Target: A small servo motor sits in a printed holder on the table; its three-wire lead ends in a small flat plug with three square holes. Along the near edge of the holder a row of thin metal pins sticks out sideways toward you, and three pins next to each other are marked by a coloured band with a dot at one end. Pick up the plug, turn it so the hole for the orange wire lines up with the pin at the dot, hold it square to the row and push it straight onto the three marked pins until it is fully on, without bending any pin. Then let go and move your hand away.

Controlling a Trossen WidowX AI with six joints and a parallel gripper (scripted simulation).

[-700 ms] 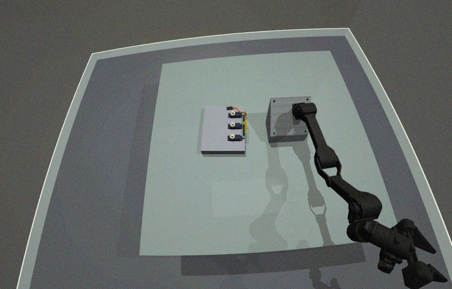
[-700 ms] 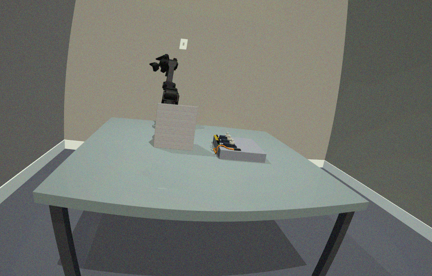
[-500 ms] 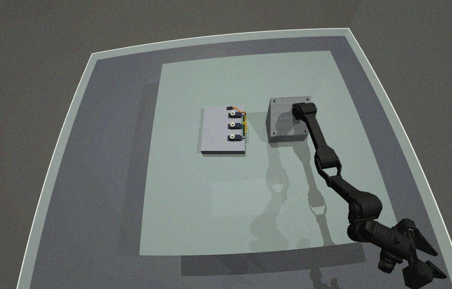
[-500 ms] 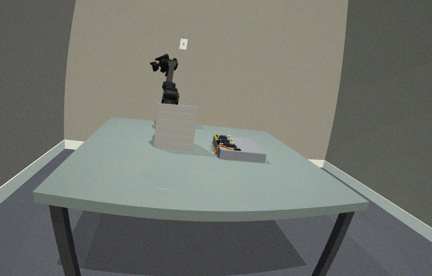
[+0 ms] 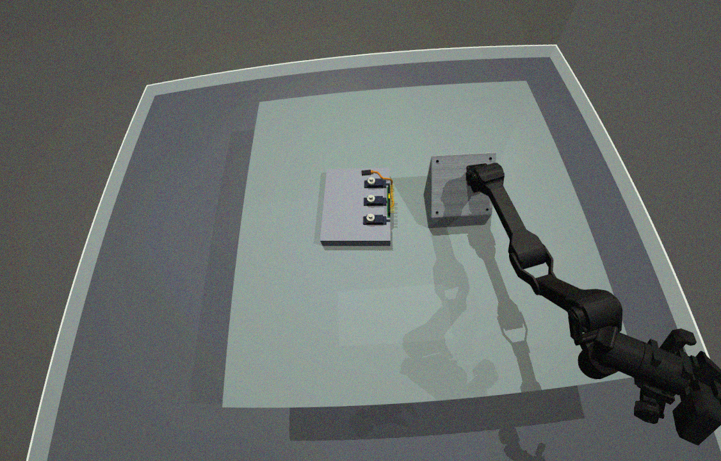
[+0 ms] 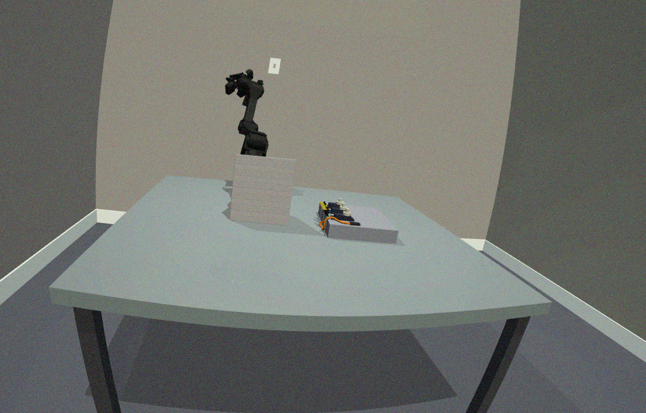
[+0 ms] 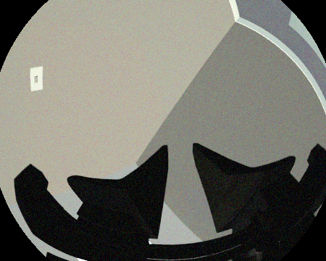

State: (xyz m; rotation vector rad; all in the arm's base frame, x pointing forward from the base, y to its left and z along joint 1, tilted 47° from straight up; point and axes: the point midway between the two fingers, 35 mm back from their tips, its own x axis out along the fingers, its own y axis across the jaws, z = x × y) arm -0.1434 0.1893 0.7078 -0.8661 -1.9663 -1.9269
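Right now my gripper tip is 690 mm to the left of the yellow band, 470 mm above it and 430 mm short of it. Round my gripper tip: grey printed holder 690 mm to the right, 590 mm ahead, 520 mm below.
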